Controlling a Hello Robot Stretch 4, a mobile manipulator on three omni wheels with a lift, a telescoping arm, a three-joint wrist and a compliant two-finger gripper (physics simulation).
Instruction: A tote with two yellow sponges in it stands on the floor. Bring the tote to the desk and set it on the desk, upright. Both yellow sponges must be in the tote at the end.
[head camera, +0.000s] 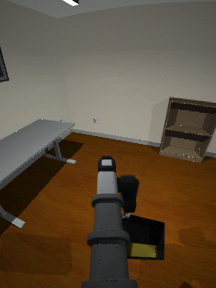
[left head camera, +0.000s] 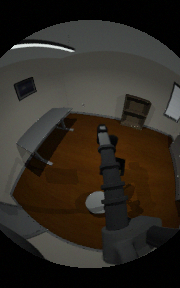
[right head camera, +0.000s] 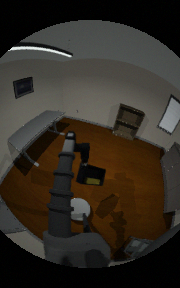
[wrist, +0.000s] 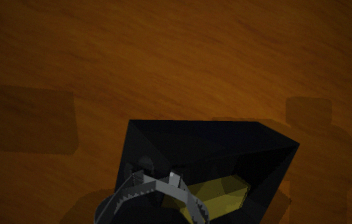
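The black tote (head camera: 157, 239) (right head camera: 100, 173) (wrist: 200, 136) hangs from my gripper (head camera: 126, 216) (right head camera: 85, 164) (wrist: 157, 169), above the floor and tilted. The gripper is shut on the tote's near left wall, its fingertips at the rim. Yellow sponge material (head camera: 142, 250) (right head camera: 93, 181) (wrist: 220, 197) lies low inside the tote, against one side; whether it is one sponge or both pressed together I cannot tell. The arm hides most of the tote in the left head view. The grey desk (head camera: 30, 145) (left head camera: 44, 126) (right head camera: 37, 128) stands at the left, apart from the tote.
The desk's metal feet (head camera: 12, 220) reach out onto the floor. A brown bookshelf (head camera: 187, 131) stands against the far wall at the right. My round white base (left head camera: 95, 202) (right head camera: 80, 209) is below the arm. A dark wall panel (left head camera: 25, 88) (right head camera: 23, 87) hangs above the desk.
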